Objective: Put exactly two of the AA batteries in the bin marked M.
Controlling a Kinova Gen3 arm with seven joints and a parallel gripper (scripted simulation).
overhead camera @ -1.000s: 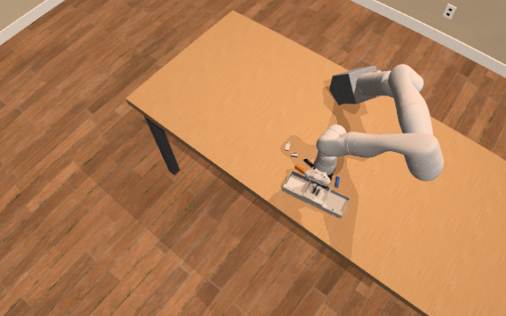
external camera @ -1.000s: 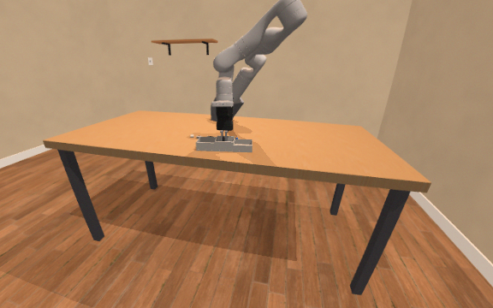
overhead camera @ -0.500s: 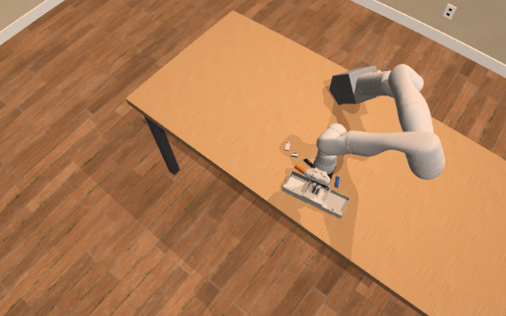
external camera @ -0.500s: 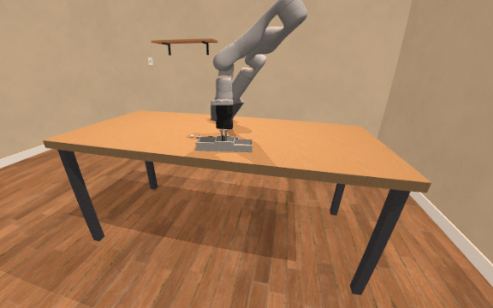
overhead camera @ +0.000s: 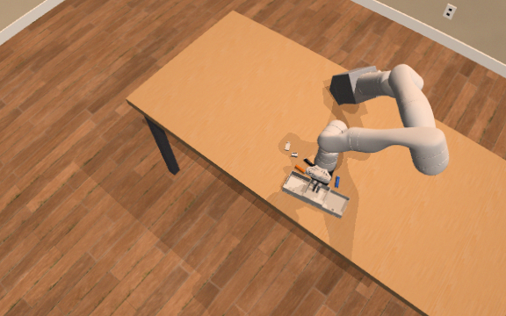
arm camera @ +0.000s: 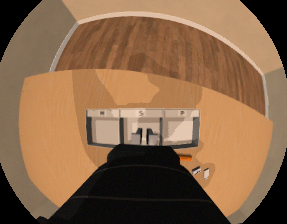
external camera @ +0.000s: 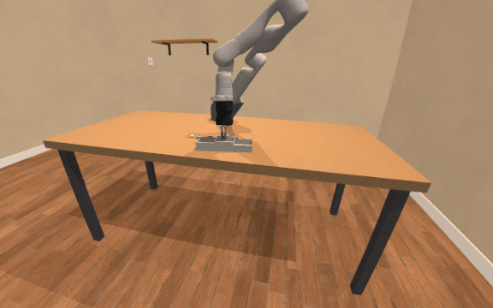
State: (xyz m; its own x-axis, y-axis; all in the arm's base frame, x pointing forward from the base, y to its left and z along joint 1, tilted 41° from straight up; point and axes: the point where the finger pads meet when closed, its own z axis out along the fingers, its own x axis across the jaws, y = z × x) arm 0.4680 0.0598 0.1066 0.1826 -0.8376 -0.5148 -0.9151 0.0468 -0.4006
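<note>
Now: hand 40 mm above the grey three-compartment bin tray and 10 mm to the right of it. Round my hand: tiny yellowish thing: 130 mm behind, 50 mm to the right, 50 mm below; blue battery: 100 mm behind, 50 mm below, 40 mm to the left; orange battery: 110 mm to the right, 50 mm below, 50 mm behind.
</note>
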